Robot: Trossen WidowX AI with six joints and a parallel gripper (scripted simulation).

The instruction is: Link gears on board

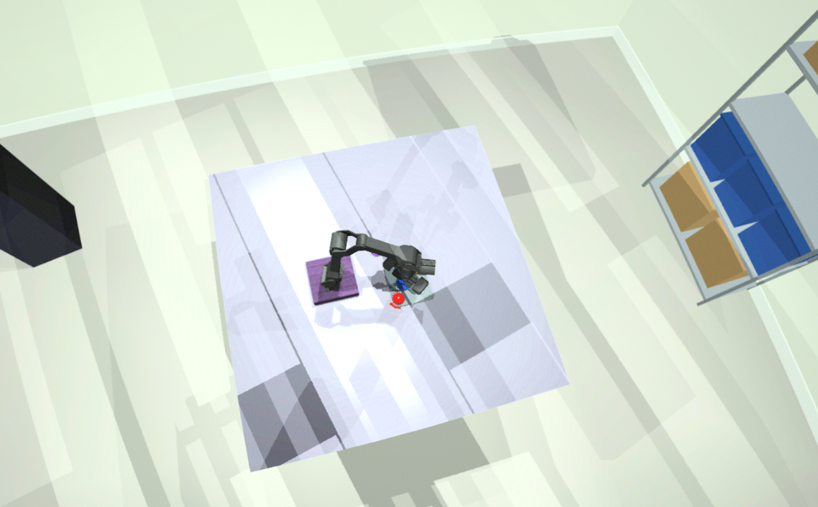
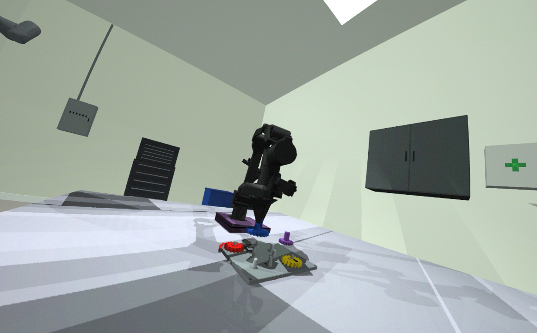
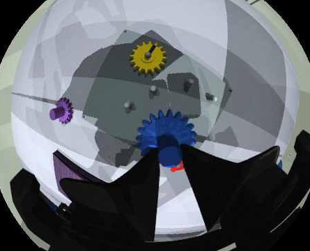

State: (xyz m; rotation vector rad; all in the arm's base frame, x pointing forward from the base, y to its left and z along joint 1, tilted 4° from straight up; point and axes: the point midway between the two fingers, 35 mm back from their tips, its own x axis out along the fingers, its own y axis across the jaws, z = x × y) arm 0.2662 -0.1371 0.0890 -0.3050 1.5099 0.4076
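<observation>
My gripper tip is now 40 mm past the red gear, 40 mm to the left of it and 70 mm above it. From my gripper tip the other things lie so: yellow gear: 90 mm ahead, 50 mm to the left, 70 mm below; blue gear: 10 mm below; red arrow: 60 mm behind, 60 mm to the right, 80 mm below.
</observation>
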